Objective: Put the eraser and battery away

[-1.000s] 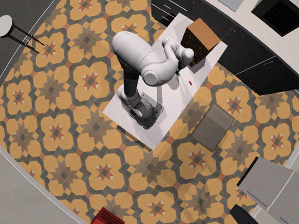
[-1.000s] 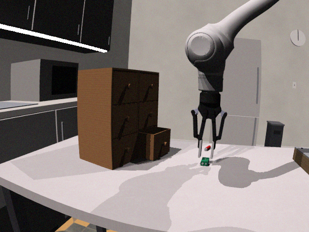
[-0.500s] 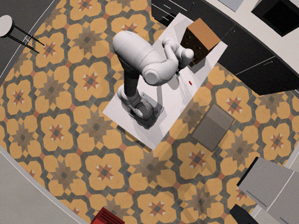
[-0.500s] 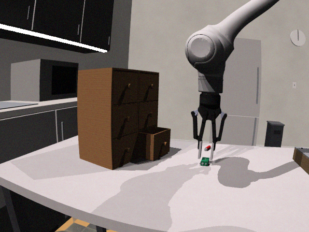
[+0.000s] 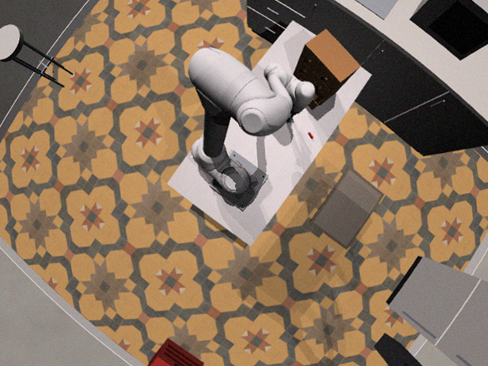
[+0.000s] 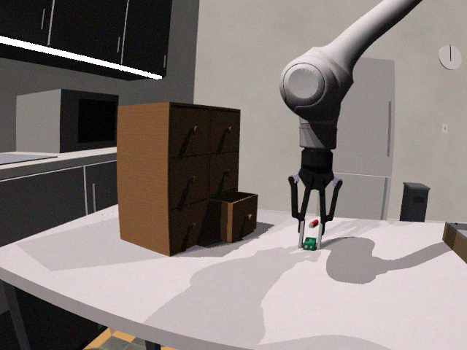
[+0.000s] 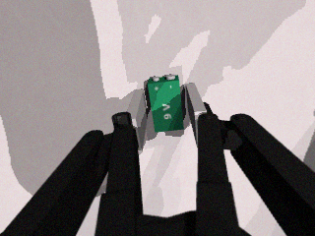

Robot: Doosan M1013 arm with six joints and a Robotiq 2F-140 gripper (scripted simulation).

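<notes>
The green nine-volt battery lies 30 mm below my hand and 10 mm to the left of it. Round my hand: red cylinder 190 mm to the right, 30 mm below, 20 mm ahead; white eraser 340 mm ahead, 90 mm above, 10 mm to the right.
</notes>
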